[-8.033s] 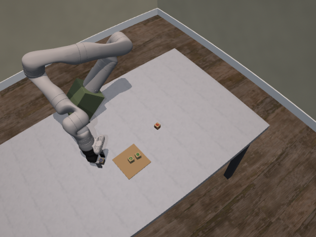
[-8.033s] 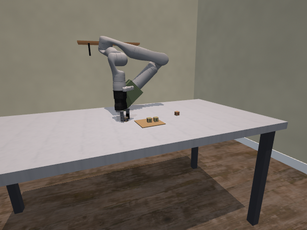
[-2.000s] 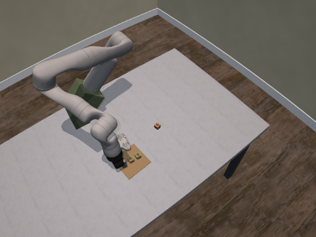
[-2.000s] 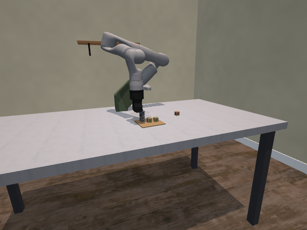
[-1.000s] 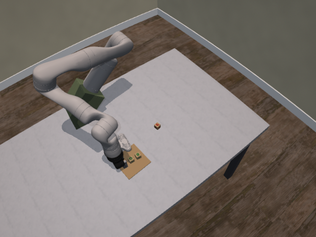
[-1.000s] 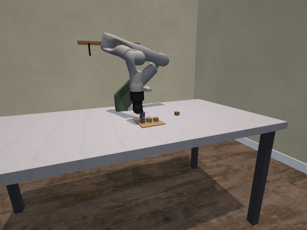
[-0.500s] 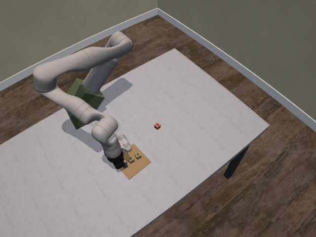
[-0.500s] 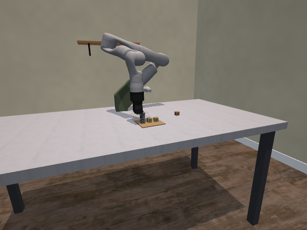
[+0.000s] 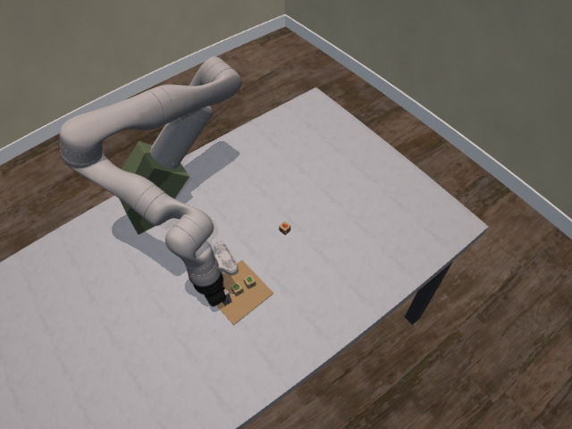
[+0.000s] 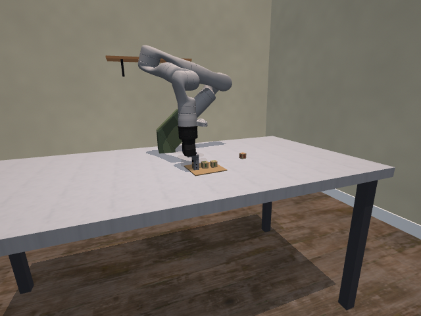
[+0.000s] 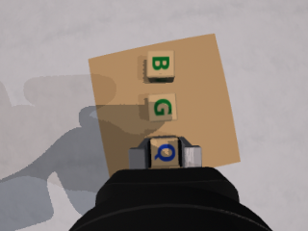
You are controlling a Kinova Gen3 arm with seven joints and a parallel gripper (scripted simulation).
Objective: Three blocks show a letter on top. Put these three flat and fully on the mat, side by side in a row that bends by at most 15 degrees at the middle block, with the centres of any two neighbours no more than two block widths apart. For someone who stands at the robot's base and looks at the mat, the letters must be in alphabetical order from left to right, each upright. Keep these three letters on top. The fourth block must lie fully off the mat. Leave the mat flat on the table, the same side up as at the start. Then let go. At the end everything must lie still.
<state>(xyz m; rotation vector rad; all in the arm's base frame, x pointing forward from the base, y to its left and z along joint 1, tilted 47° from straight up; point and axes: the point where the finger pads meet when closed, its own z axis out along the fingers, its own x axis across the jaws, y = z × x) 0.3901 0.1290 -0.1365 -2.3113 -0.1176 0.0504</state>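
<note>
My hand is 40 mm to the right of the tan mat and 20 mm above it.
</note>
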